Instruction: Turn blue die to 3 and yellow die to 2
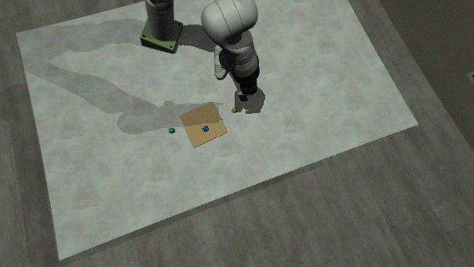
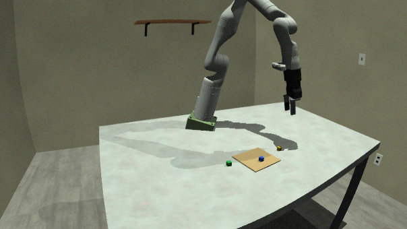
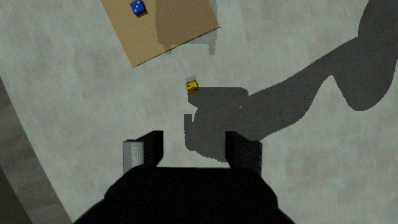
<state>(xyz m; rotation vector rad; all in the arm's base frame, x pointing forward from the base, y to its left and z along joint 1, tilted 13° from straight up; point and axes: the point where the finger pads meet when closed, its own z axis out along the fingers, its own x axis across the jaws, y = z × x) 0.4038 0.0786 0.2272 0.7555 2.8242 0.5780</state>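
Right now my hand is 18 cm above the yellow die, 3 cm to the left of it and 1 cm past it. From my hand the other things lie so: tan mat: 18 cm below, 16 cm to the right, 2 cm behind; then blue die: 17 cm below, 16 cm to the right; then green die: 27 cm to the right, 18 cm below, 6 cm behind.
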